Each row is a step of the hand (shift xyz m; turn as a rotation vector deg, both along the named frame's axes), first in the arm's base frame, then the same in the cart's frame.
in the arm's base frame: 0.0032 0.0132 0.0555 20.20 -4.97 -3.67
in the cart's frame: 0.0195 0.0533 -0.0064 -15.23 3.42 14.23
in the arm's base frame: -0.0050 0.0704 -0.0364 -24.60 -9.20 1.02
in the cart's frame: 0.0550 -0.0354 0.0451 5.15 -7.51 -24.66
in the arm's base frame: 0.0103 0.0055 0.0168 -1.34 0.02 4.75
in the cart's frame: 0.0023 0.0193 0.0062 1.57 4.01 -2.42
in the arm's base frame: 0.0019 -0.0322 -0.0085 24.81 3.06 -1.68
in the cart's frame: -0.0295 -0.0076 -0.0136 -10.52 6.92 21.66
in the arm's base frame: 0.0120 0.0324 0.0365 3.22 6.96 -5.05
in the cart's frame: 0.0276 0.0386 0.0166 3.26 -3.60 7.79
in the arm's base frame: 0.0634 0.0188 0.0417 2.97 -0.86 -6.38
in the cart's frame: -0.0094 0.0610 0.0480 -3.41 -4.99 3.71
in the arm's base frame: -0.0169 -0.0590 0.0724 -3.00 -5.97 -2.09
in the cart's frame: -0.0276 0.0619 -0.0665 -3.83 -3.03 -5.01
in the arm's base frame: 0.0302 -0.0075 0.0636 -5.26 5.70 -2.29
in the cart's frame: -0.0103 0.0700 0.0012 7.07 -3.91 -0.36
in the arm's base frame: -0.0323 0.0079 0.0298 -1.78 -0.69 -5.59
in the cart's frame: 0.0287 0.0170 -0.0297 -0.67 -5.87 -0.16
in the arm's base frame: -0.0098 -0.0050 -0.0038 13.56 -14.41 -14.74
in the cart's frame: 0.0002 -0.0070 -0.0093 -21.73 -9.32 7.06
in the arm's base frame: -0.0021 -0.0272 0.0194 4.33 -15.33 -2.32
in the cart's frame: -0.0182 0.0173 -0.0221 -15.49 -0.81 -4.30
